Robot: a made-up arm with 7 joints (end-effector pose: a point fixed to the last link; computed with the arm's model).
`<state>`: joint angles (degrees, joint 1 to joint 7).
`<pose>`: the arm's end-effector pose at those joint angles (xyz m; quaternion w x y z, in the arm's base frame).
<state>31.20 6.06 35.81 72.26 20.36 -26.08 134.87</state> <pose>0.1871 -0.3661 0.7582 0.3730 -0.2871 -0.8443 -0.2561</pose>
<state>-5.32 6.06 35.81 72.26 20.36 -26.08 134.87</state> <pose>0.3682 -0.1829 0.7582 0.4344 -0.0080 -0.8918 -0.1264</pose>
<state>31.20 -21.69 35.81 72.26 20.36 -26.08 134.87</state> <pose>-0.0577 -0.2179 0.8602 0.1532 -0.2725 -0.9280 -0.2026</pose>
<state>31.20 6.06 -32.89 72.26 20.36 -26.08 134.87</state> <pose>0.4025 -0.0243 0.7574 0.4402 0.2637 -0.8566 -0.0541</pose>
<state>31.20 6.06 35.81 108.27 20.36 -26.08 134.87</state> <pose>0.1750 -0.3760 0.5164 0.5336 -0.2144 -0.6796 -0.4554</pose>
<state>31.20 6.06 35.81 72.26 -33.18 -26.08 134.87</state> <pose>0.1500 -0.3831 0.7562 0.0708 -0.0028 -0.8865 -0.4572</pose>
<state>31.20 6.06 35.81 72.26 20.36 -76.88 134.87</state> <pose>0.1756 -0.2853 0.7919 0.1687 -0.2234 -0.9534 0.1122</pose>
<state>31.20 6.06 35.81 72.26 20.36 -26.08 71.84</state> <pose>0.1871 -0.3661 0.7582 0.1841 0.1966 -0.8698 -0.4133</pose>
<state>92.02 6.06 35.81 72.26 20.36 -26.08 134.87</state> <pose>-0.2285 -0.3419 0.7582 0.1920 -0.6749 -0.5829 -0.4097</pose>
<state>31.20 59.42 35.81 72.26 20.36 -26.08 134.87</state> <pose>0.4290 -0.5126 0.2646 0.7243 -0.2681 -0.5516 -0.3150</pose>
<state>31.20 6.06 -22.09 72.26 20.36 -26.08 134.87</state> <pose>0.3985 -0.0915 0.7541 0.4399 0.1783 -0.8757 -0.0891</pose>
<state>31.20 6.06 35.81 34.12 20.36 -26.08 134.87</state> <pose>0.1364 -0.2159 0.9592 0.1634 -0.3333 -0.9284 -0.0182</pose>
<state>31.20 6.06 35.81 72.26 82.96 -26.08 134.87</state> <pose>0.2150 -0.3631 0.7204 0.6211 -0.5377 -0.5684 0.0448</pose>
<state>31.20 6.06 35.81 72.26 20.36 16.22 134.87</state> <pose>0.1682 -0.3977 0.6936 0.4894 -0.2979 -0.6270 -0.5278</pose>
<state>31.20 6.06 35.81 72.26 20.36 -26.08 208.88</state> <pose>0.1871 -0.3661 0.7582 0.4520 -0.7374 -0.5015 0.0199</pose>
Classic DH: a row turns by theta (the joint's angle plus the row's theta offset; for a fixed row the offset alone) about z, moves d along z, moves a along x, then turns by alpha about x. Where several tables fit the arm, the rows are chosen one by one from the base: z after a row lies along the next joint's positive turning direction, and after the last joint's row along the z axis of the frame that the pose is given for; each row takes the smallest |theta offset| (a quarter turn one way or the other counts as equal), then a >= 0, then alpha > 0; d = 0 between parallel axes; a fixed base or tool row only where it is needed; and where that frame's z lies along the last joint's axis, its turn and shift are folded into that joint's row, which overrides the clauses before.
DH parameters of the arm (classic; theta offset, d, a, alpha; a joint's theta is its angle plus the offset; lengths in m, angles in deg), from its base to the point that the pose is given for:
base (fixed): 0 0 0 180
joint 1: 0 -0.23 0 90
joint 2: 0 -0.009 0 -90
joint 3: 0 -0.403 0 90
joint 4: 0 -0.013 0 -90
joint 5: 0 -0.297 0 90
joint 6: 0 0 0 -90
joint 7: 0 -0.103 0 0

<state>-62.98 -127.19 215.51 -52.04 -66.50 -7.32 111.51</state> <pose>-0.1539 -0.6832 0.0582 0.1189 -0.0948 0.7807 0.6062</pose>
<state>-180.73 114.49 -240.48 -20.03 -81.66 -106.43 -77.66</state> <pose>-0.6080 -0.1449 0.0012 0.2252 -0.7965 0.5466 0.1270</pose>
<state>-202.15 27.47 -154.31 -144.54 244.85 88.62 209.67</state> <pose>-0.1840 0.0775 0.3072 0.4352 0.6695 0.3054 -0.5188</pose>
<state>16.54 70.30 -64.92 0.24 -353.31 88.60 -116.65</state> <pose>0.6763 -0.1235 0.4040 0.7573 0.2665 -0.4297 0.4134</pose>
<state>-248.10 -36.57 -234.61 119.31 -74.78 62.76 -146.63</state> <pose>-0.1879 0.3040 0.3386 0.4861 0.3057 0.6277 0.5256</pose>
